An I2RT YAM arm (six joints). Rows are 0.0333 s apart.
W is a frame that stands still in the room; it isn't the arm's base.
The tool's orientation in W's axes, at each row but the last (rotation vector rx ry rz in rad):
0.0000 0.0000 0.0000
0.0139 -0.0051 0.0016
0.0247 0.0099 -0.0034
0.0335 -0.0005 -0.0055
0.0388 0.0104 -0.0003
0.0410 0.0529 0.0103
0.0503 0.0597 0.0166
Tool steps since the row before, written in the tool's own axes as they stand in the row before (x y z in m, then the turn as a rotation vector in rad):
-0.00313 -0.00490 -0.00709 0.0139 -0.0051 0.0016
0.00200 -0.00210 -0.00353 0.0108 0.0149 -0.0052
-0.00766 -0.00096 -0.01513 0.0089 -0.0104 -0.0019
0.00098 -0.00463 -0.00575 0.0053 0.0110 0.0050
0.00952 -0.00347 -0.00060 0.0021 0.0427 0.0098
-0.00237 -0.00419 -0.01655 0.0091 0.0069 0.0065
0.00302 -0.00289 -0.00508 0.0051 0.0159 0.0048
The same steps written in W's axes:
-0.00313 -0.00490 -0.00709 0.0139 -0.0051 0.0016
0.00202 -0.00205 -0.00355 0.0108 0.0150 -0.0049
-0.00781 -0.00056 -0.01507 0.0088 -0.0104 -0.0022
0.00096 -0.00444 -0.00590 0.0054 0.0108 0.0054
0.00951 -0.00345 -0.00083 0.0022 0.0423 0.0114
-0.00321 -0.00354 -0.01656 0.0094 0.0067 0.0063
0.00275 -0.00258 -0.00539 0.0051 0.0157 0.0053

